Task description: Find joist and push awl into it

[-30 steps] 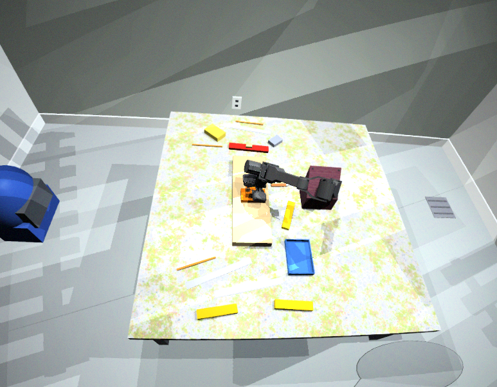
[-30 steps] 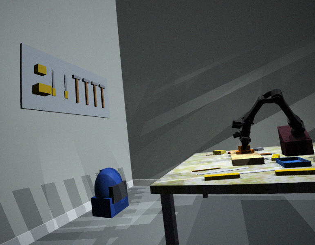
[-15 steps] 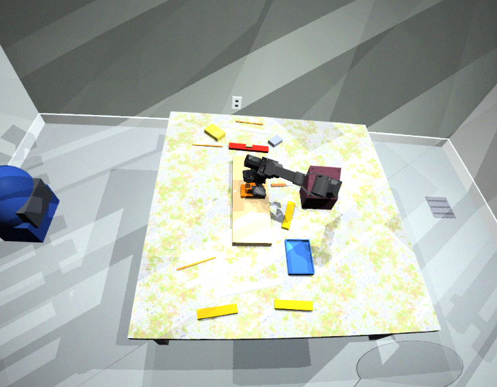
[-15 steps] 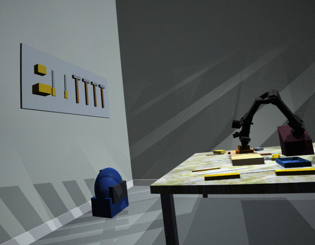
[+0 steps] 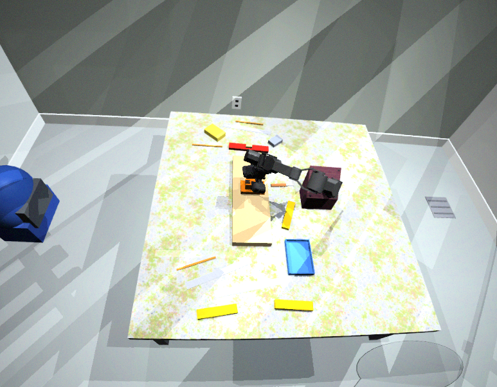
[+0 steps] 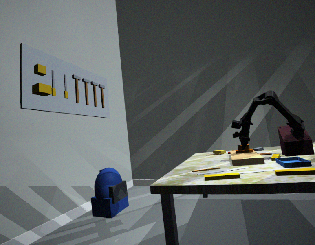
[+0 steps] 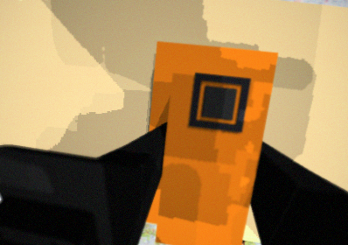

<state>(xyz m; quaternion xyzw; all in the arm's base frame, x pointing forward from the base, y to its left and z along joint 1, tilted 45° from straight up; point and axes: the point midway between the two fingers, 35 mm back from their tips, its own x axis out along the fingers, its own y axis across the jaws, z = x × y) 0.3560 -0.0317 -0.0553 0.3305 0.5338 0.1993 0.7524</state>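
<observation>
The blue tray lies 190 mm behind my gripper tip, 360 mm to the left of it and 50 mm below it. Round my gripper tip: square indicator light (20 mm ahead, 30 mm above); awl (190 mm behind, 50 mm to the right, 60 mm below); orange stud finder (10 mm ahead, 20 mm above).
</observation>
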